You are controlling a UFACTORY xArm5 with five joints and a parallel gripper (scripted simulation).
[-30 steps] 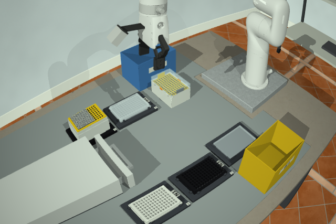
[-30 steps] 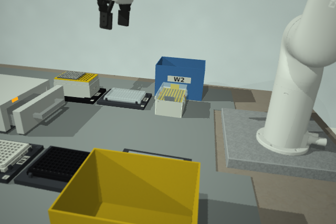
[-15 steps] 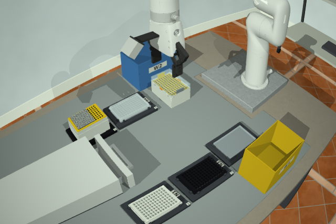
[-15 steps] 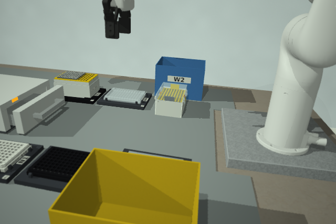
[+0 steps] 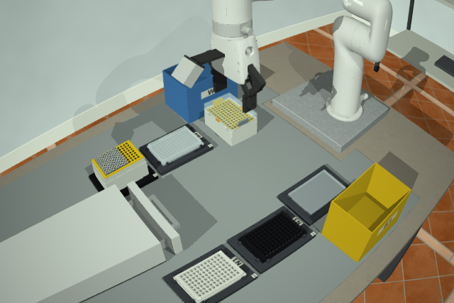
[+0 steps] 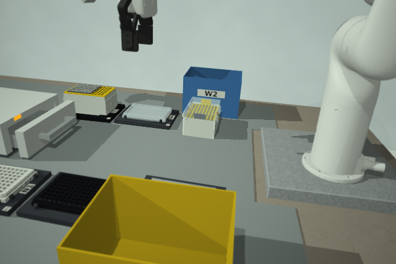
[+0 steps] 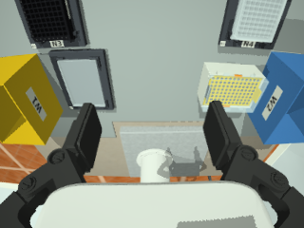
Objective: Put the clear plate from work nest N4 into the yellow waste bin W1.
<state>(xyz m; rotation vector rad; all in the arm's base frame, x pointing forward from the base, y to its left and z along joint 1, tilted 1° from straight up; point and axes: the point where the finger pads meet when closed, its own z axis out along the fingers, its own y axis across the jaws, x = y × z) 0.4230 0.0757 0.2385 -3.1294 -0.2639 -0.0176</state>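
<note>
My hand is 80 mm short of the clear plate, 180 mm to the left of it and 240 mm above it. Also, from my hand: work nest N4 (80 mm ahead, 180 mm to the right, 250 mm below); then tip box (90 mm behind, 190 mm to the right, 210 mm below); then black plate (20 mm ahead, 200 mm to the left, 240 mm below).
</note>
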